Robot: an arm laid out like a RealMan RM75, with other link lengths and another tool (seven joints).
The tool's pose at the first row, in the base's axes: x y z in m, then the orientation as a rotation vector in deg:
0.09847 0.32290 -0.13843 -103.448 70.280 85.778
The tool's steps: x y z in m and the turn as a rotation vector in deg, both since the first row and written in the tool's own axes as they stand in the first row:
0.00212 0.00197 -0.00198 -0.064 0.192 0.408
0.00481 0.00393 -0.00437 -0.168 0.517 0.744
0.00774 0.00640 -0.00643 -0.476 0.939 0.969
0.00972 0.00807 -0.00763 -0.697 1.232 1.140
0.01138 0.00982 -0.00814 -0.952 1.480 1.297
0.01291 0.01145 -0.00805 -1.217 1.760 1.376
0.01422 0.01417 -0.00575 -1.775 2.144 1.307
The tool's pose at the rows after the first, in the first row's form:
0.09776 0.31965 -0.13955 -103.527 70.777 85.917
0.09726 0.31589 -0.14110 -103.785 71.239 85.953
0.09616 0.31208 -0.14288 -104.308 71.519 86.035
0.09531 0.30966 -0.14413 -104.671 71.725 86.105
0.09405 0.30787 -0.14526 -105.018 71.876 86.230
0.09259 0.30667 -0.14646 -105.431 71.952 86.298
0.08907 0.30682 -0.14788 -106.188 71.756 86.462

